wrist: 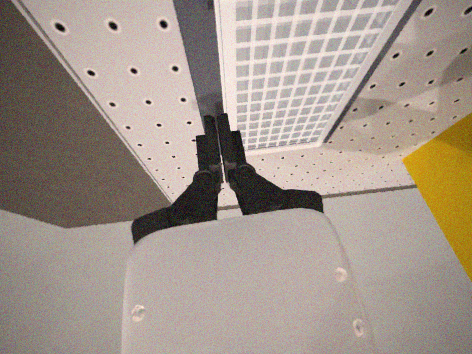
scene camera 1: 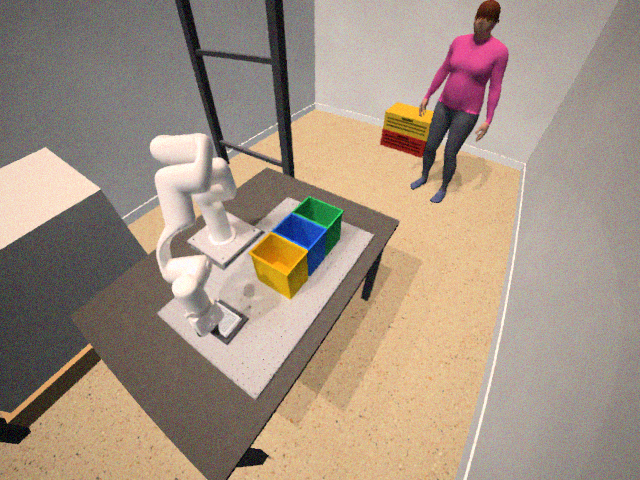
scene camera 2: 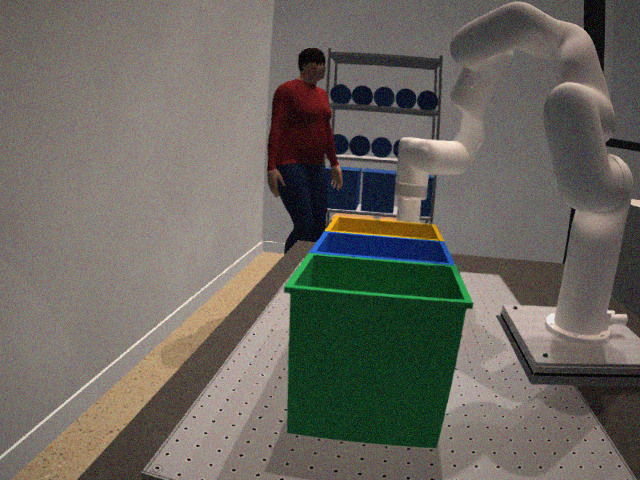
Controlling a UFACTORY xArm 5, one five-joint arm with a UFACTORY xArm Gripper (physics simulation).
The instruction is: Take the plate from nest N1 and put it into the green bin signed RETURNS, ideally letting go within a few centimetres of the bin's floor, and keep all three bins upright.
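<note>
A white gridded plate (scene camera 1: 229, 321) (wrist: 300, 65) lies in a dark nest (scene camera 1: 237, 330) (wrist: 196, 55); no N1 label is readable. My gripper (wrist: 216, 127) is shut with nothing between its black fingers. In the wrist view its tips are over the nest's dark border, beside the plate's left long edge; their exact height is unclear. In scene camera 1 the fingers are hidden behind the wrist end of the arm (scene camera 1: 202, 319). The green bin (scene camera 1: 333, 238) (scene camera 2: 372, 361) stands upright at the far end of the bin row. Its inner floor is hidden, and no RETURNS sign shows.
The blue bin (scene camera 1: 316, 259) (scene camera 2: 382, 246) and yellow bin (scene camera 1: 281, 274) (scene camera 2: 385, 227) (wrist: 450, 195) stand upright in line with the green one, the yellow nearest the nest. The arm's base plate (scene camera 1: 224, 255) (scene camera 2: 589, 356) is beside the row. One person (scene camera 1: 457, 103) (scene camera 2: 299, 129) shows in each scene view.
</note>
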